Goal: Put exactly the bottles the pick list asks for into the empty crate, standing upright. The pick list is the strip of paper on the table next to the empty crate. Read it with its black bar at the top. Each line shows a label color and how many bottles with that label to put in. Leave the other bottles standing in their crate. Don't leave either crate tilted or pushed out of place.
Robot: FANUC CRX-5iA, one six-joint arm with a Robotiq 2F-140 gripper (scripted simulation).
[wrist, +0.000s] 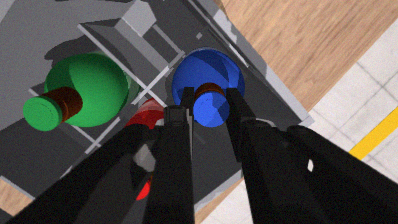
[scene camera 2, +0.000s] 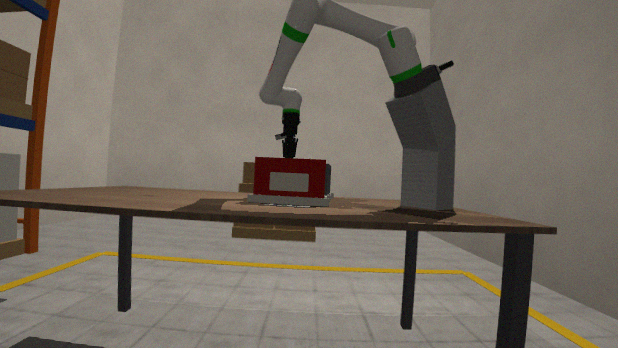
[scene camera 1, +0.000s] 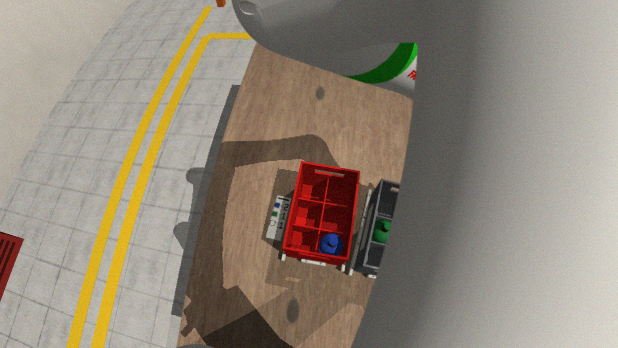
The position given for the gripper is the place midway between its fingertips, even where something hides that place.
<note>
In view: the gripper [wrist: 209,103], a green-label bottle [wrist: 90,89], a red-label bottle [wrist: 151,111], a blue-label bottle [wrist: 207,69] and a grey crate [scene camera 1: 385,200].
The grey crate shows as well in the wrist view [wrist: 142,45]. Scene camera 2 does not show the green-label bottle, which is hidden by a red crate. Scene camera 2 does not show the red-label bottle, which is hidden by a red crate.
</note>
